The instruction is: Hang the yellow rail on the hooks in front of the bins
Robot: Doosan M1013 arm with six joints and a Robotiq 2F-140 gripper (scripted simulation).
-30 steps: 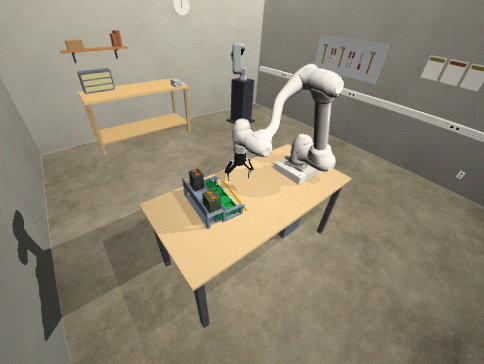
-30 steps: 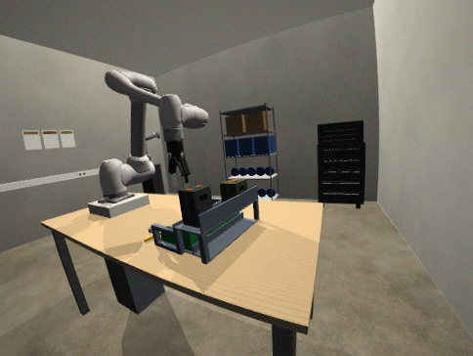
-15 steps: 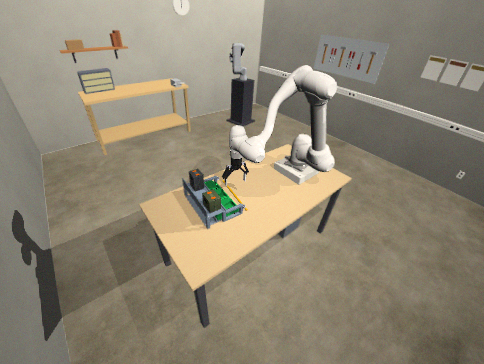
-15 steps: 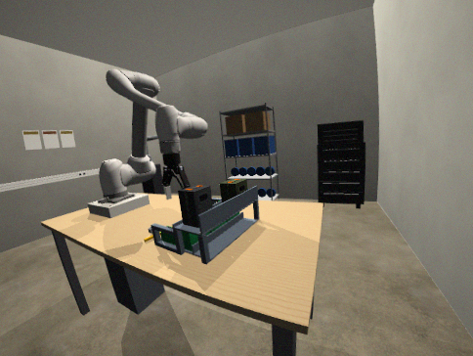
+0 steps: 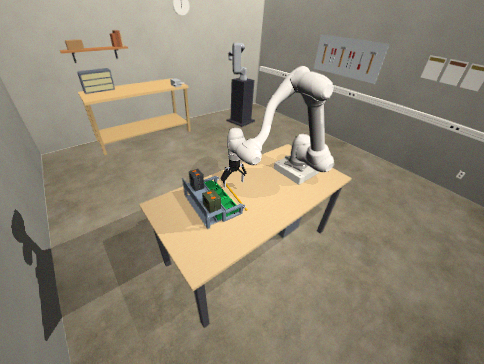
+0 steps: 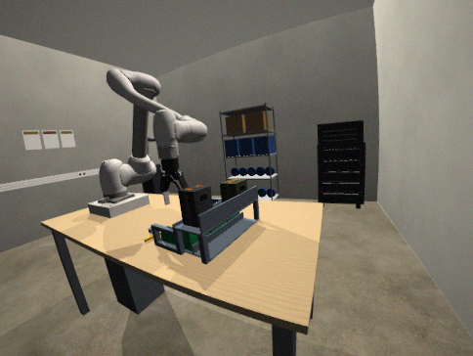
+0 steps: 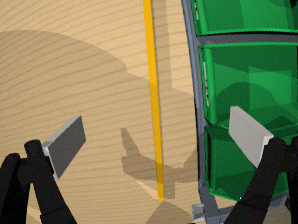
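The yellow rail is 100 mm below my hand and 10 mm to the left of it. The rest, counted from my hand: grey rack front bar (100 mm below, 60 mm ahead); then rack back panel (310 mm ahead, 70 mm to the right, 30 mm above).
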